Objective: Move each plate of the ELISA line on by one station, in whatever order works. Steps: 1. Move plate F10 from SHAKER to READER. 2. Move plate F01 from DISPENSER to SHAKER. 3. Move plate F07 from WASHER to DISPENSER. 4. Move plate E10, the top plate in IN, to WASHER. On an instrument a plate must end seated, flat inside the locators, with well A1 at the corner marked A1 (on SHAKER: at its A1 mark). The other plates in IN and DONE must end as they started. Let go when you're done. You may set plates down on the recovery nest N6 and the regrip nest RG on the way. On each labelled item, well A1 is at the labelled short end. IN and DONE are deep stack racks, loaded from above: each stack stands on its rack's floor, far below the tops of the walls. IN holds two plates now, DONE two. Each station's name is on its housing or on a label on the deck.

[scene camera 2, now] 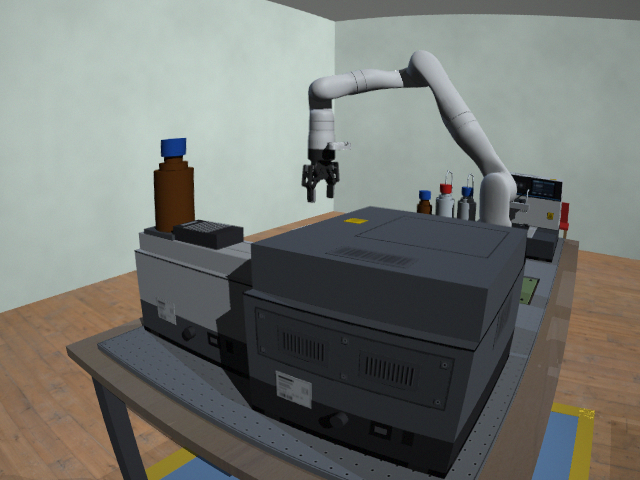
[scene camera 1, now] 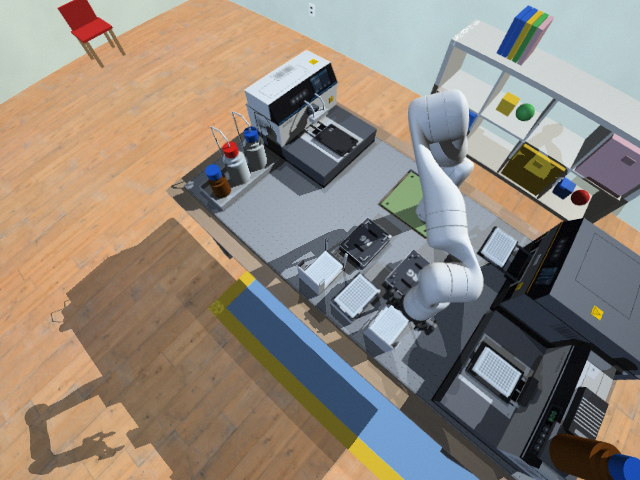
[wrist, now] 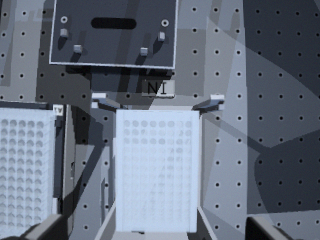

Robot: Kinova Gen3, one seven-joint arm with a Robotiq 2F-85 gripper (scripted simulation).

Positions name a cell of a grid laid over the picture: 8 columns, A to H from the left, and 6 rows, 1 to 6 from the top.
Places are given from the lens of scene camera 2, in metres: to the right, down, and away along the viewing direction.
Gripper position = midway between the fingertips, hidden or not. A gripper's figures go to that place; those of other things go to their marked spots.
my gripper (scene camera 2: E3): 0.00, -0.11, 1.31
tall brown bottle (scene camera 2: C3): -0.28, -0.09, 0.84
washer (scene camera 2: G3): 0.88, -0.10, 1.66
The marked spots on the tall brown bottle and the washer are 1.42 m apart.
